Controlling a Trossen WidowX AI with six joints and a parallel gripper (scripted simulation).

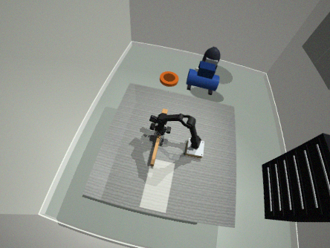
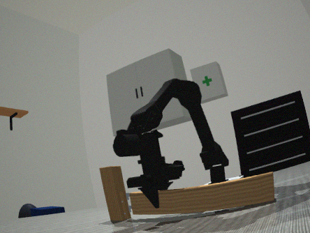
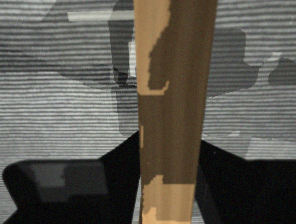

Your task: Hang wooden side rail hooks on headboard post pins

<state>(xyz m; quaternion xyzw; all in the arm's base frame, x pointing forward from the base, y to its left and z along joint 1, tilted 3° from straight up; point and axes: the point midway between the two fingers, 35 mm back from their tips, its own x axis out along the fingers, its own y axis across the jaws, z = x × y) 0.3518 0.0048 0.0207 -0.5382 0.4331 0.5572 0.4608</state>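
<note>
The wooden headboard post lies 150 mm to the right of my gripper tip, 40 mm above it and 30 mm ahead of it.
</note>
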